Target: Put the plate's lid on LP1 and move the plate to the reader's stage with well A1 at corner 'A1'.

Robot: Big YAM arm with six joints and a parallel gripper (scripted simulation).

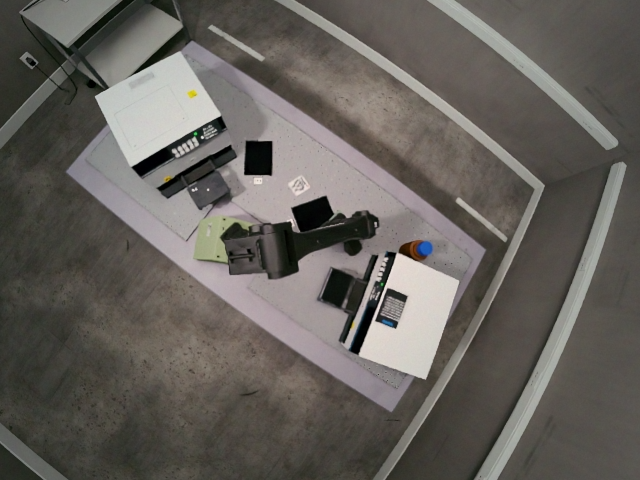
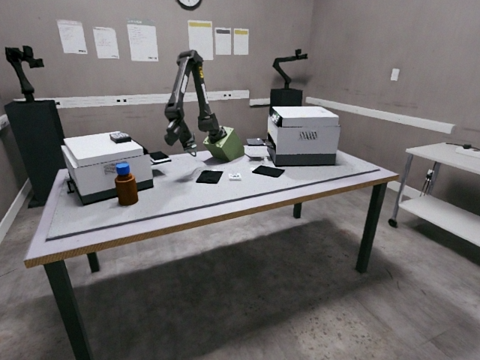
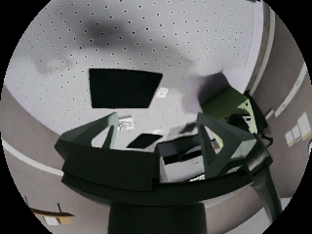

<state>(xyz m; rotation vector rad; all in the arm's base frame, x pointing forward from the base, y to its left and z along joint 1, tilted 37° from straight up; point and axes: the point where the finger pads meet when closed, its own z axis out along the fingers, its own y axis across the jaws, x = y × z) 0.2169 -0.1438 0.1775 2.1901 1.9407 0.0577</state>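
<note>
Now: hand 18 cm to the left of the white well plate, 14 cm past it and 6 cm above it. Also, from my hand: black pad 14 cm below, 7 cm to the left, 6 cm ahead; white label 34 cm to the left, 15 cm below, 3 cm ahead; brown capped bottle 37 cm to the right, 19 cm ahead, 3 cm below.
</note>
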